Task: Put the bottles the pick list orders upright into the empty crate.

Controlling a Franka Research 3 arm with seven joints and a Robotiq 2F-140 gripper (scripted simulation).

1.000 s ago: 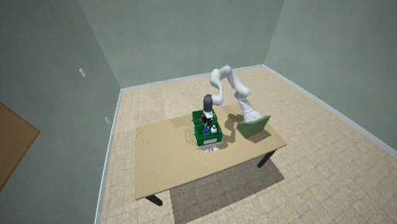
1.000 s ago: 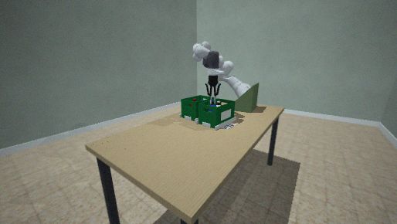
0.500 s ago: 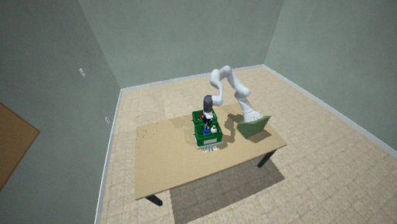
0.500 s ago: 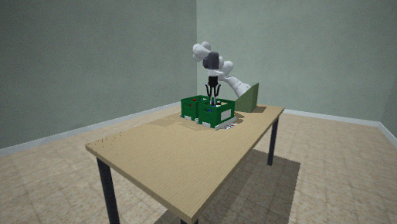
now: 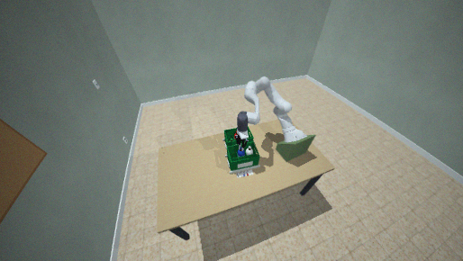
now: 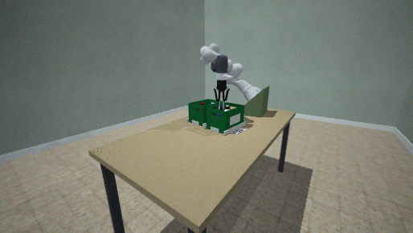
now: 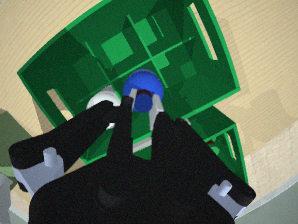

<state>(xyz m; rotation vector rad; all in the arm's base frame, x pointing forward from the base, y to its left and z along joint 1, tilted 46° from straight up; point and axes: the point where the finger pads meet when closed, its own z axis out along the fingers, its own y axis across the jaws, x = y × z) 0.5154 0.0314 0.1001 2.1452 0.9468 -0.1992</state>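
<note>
Right now my hand is 8 cm above the blue-capped bottle. Round my hand: red-labelled bottle (3 cm behind, 23 cm to the right, 9 cm below); then white-capped bottle (9 cm behind, 1 cm to the left, 9 cm below); then green-capped bottle (6 cm ahead, 14 cm to the right, 9 cm below).
</note>
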